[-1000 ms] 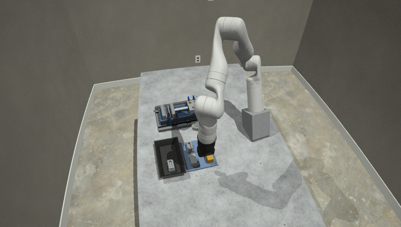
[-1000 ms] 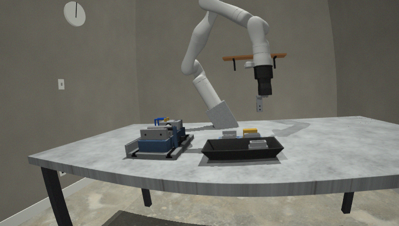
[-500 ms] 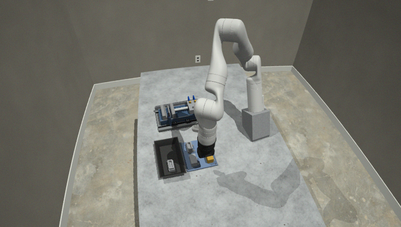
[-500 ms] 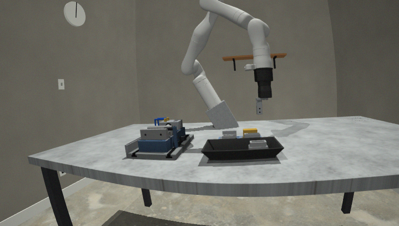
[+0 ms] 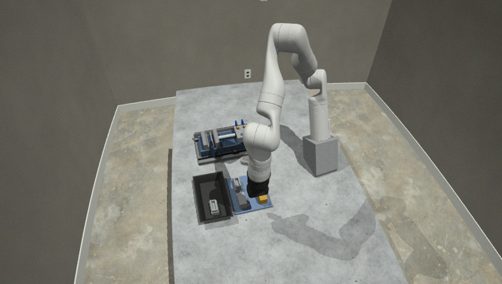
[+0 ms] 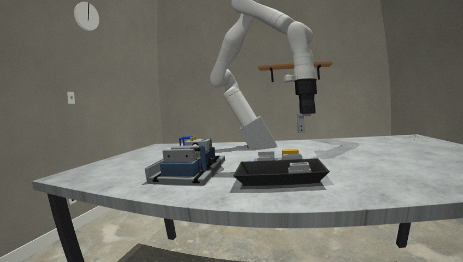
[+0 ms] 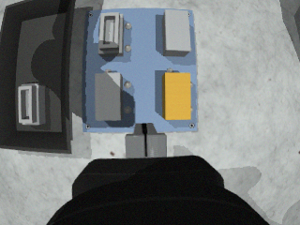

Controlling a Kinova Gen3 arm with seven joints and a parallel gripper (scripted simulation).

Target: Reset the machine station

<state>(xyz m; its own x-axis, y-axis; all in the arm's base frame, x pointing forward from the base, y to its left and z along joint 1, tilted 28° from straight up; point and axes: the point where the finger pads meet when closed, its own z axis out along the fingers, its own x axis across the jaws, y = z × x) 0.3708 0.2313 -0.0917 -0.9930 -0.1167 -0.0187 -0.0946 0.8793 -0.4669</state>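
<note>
Right now the yellow brass blank is 100 mm below my hand, 40 mm to the right of it and 40 mm behind it. Also, from my hand: vise 380 mm to the right, 90 mm below, 80 mm ahead.
</note>
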